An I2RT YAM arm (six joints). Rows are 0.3 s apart.
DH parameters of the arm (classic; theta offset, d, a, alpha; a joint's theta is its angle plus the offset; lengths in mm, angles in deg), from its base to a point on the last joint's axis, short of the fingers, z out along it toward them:
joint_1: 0 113.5 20 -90
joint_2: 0 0 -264 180
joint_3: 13.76 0 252.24 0
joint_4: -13.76 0 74 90
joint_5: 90 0 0 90
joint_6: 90 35.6 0 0
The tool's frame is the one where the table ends.
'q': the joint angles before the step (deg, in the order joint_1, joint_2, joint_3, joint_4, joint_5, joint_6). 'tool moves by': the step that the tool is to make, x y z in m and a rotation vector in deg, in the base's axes. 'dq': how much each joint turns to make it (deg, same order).
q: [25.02, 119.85, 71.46, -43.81, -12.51, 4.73]
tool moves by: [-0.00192, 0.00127, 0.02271, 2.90, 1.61, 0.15]
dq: [0.00, -2.71, 1.66, -4.68, -3.30, -0.30]
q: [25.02, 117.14, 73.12, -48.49, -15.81, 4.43]
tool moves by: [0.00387, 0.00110, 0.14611, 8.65, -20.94, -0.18]
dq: [0.00, -16.61, 10.93, -4.90, 1.03, 0.02]
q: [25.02, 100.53, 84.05, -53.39, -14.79, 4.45]
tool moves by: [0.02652, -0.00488, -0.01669, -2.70, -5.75, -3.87]
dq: [-1.88, 3.48, -0.09, 7.72, 5.20, 0.02]
